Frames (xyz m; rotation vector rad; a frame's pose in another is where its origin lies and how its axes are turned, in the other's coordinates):
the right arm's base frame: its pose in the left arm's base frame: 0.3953 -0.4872 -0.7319 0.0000 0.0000 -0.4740
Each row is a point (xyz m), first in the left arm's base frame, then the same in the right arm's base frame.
Working: the left arm's base frame: its pose in the right arm's base frame: -0.5741 0.2531 0.7319 0.0000 0.0000 0.4740

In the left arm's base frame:
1: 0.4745 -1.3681 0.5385
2: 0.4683 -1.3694 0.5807
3: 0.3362 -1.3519 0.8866
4: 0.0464 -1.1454 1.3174
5: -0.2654 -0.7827 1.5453
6: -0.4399 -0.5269 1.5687
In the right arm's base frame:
1: 0.4726 -0.7476 1.2704
2: 0.4676 -0.7516 1.3126
3: 0.3421 -0.7963 1.6185
4: -0.0100 -0.7449 2.0493
5: -0.4530 -0.5645 2.2772
6: -0.7250 -0.4165 2.3006

